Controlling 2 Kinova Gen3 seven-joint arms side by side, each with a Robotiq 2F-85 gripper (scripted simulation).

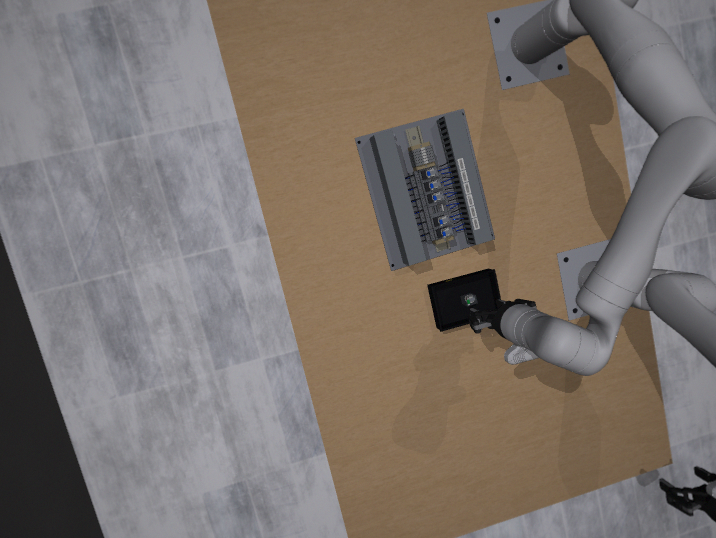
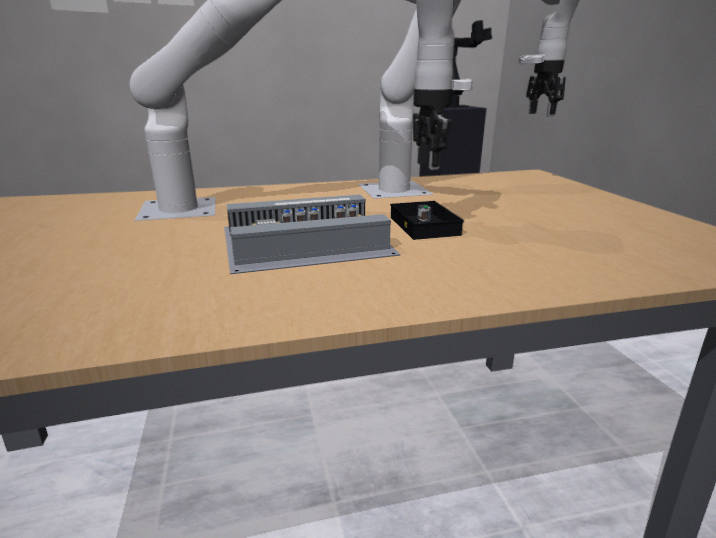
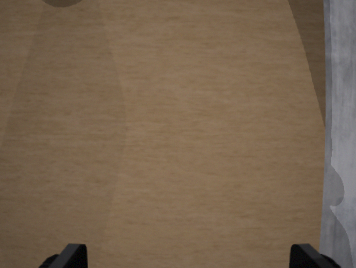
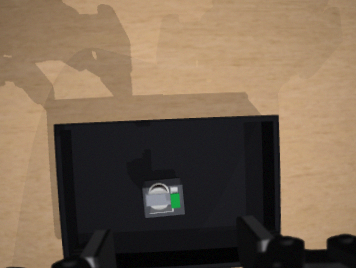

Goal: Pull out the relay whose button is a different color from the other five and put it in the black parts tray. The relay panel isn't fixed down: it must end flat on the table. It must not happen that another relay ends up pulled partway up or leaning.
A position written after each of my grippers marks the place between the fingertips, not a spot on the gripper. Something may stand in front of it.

Note:
In view: my left gripper (image 2: 541,114), my right gripper (image 2: 427,166), a relay panel (image 1: 409,235) and a black parts tray (image 1: 449,312).
The relay panel is seen too in image 2 (image 2: 259,244). The black parts tray is seen too in image 2 (image 2: 444,223) and in image 4 (image 4: 229,167). My right gripper is seen too in image 1 (image 1: 485,308) and in image 4 (image 4: 176,244). Image 3 misses the relay panel: it is out of frame. Image 4 does not show the relay panel: it is out of frame.

